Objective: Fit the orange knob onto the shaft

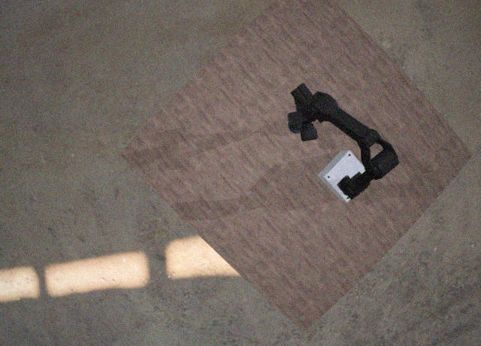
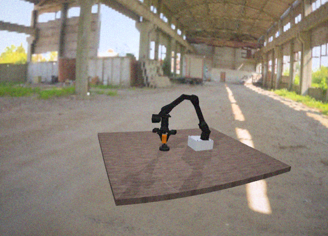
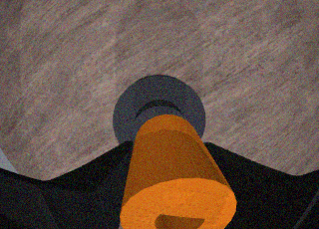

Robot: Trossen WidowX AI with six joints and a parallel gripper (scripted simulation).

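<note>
Now: the orange knob 2 cm above my gripper tip. Round my gripper tip: dark round pedestal (4 cm below).
</note>
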